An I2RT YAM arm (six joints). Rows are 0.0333 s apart.
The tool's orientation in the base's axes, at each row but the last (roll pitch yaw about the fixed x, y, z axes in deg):
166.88 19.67 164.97
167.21 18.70 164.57
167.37 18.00 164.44
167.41 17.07 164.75
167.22 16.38 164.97
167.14 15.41 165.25
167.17 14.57 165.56
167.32 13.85 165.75
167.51 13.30 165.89
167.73 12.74 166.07
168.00 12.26 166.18
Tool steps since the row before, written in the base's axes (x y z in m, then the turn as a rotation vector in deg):
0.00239 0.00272 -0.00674 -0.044 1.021 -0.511
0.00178 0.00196 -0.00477 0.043 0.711 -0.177
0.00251 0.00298 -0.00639 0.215 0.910 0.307
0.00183 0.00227 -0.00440 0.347 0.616 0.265
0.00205 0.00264 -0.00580 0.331 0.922 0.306
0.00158 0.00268 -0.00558 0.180 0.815 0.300
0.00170 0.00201 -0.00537 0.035 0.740 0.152
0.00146 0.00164 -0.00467 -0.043 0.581 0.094
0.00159 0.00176 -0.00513 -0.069 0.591 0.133
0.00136 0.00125 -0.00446 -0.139 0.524 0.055
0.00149 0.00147 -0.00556 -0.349 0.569 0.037
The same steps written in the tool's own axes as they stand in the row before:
0.00076 0.00160 0.00744 0.461 0.863 0.589
0.00040 0.00122 0.00530 0.197 0.653 0.272
0.00044 0.00202 0.00719 -0.060 0.978 -0.092
0.00017 0.00162 0.00502 -0.243 0.713 -0.048
0.00039 0.00169 0.00646 -0.164 1.012 -0.048
0.00067 0.00167 0.00613 -0.047 0.879 -0.105
0.00024 0.00109 0.00587 0.108 0.748 -0.019
0.00014 0.00085 0.00509 0.157 0.569 -0.011
0.00010 0.00091 0.00558 0.175 0.582 -0.053
-0.00001 0.00053 0.00480 0.243 0.488 -0.008
0.00011 0.00057 0.00591 0.456 0.487 -0.036

